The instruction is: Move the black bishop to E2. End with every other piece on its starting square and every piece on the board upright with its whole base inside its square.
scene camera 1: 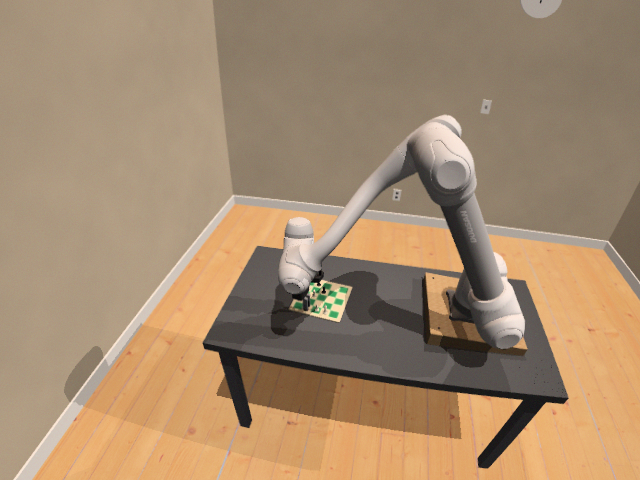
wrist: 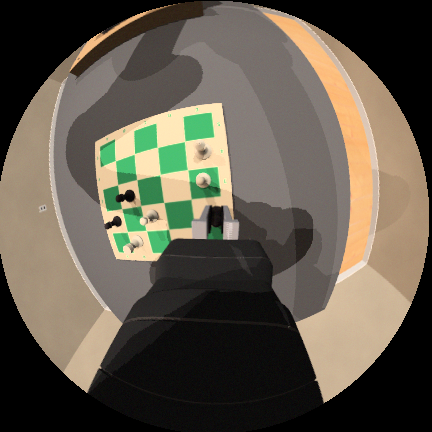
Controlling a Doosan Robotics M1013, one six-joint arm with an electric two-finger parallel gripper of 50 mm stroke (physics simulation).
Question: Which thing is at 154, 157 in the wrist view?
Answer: A chessboard.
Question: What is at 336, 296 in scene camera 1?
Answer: A chessboard.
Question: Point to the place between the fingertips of my gripper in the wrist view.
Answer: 216, 213
